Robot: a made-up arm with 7 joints.
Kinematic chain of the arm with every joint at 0, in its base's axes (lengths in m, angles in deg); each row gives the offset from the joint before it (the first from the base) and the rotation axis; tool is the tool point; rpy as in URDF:
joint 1: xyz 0 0 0.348 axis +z
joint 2: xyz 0 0 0 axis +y
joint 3: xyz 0 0 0.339 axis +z
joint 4: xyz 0.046 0 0 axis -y
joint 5: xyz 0.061 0 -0.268 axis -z
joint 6: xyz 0 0 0 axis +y
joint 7: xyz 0.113 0 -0.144 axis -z
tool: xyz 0 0 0 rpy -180 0 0
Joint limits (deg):
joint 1: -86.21..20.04
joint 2: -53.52..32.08
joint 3: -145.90..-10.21
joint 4: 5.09..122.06
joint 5: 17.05..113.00
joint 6: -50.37..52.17
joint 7: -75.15..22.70
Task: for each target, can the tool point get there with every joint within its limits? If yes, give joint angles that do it. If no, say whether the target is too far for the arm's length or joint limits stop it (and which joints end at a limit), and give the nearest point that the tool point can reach.
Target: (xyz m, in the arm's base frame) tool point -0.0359 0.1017 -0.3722
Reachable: no: joint limits stop it (at a limit: joint 1, joint 2, joint 3) | nearest point -0.1038 0.1648 0.0993 | short by 0.481 m
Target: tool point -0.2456 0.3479 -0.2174
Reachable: no: joint limits stop it (at a limit: joint 2, joint 3) | nearest point -0.2134 0.3023 0.0979 | short by 0.320 m
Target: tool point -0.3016 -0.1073 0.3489
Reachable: yes | joints -56.30 21.19 -99.01 23.58 29.40 22.93 -63.20
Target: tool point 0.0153 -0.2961 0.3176
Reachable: yes | joints -2.86 -33.65 -88.38 25.43 28.35 38.00 -38.18
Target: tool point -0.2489 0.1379 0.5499
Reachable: yes | joints -70.56 20.85 -113.99 41.23 100.64 -33.41 -48.69
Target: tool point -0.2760 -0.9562 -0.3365
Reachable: no: too far | nearest point -0.2691 -0.4467 0.1924 | short by 0.734 m
